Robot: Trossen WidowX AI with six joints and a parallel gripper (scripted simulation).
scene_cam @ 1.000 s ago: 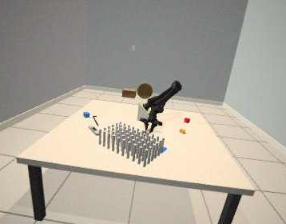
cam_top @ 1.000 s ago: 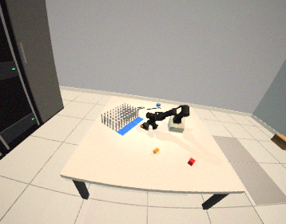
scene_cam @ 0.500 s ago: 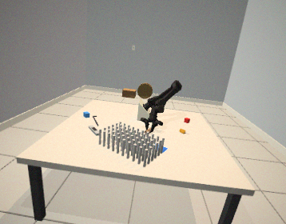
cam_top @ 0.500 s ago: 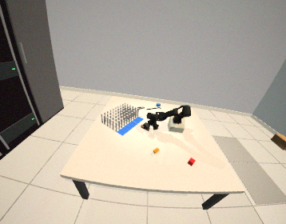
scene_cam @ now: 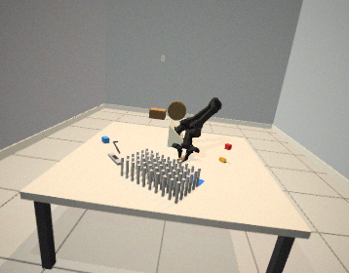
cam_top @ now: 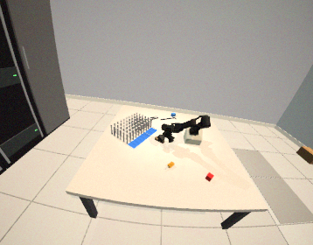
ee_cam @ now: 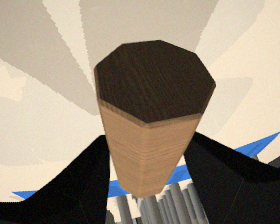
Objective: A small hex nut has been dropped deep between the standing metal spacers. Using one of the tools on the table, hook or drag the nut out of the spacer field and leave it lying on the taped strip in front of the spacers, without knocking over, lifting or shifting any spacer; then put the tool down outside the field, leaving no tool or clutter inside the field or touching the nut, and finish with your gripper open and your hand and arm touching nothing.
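My gripper tip is now 6 cm past the orange-handled tool and 30 cm to the right of it. Round my gripper tip: flat grey tool 6 cm ahead, 43 cm to the right; then blue taped strip 15 cm ahead, 6 cm to the right, 2 cm below; then red cube 34 cm behind, 40 cm to the left.
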